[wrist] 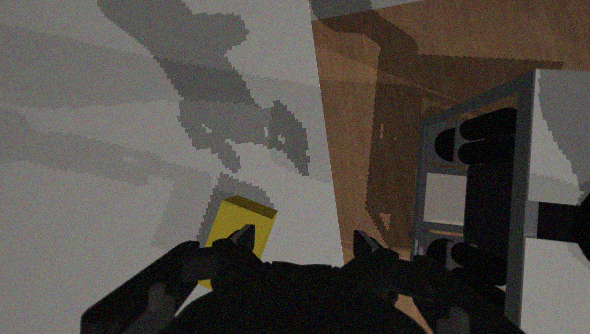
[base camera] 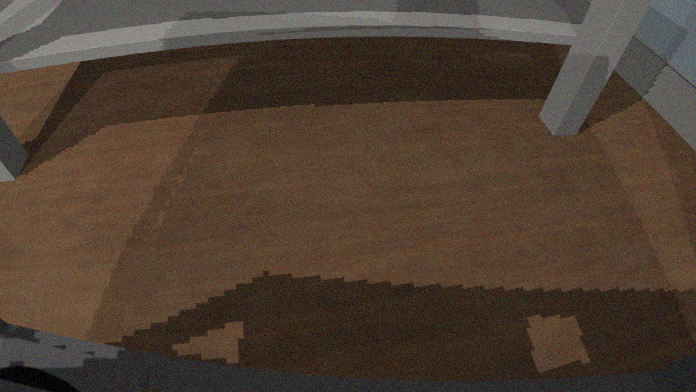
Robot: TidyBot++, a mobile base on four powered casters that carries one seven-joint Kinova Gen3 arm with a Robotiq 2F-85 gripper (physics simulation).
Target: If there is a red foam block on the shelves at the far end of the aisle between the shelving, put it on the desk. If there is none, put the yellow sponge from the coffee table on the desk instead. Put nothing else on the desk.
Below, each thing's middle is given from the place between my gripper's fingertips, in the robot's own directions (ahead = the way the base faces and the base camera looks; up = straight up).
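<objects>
There is the yellow sponge (wrist: 235, 212): counting from my hand, I find it 40 mm to the left of the hand, 80 mm ahead of it and 70 mm below it.
</objects>
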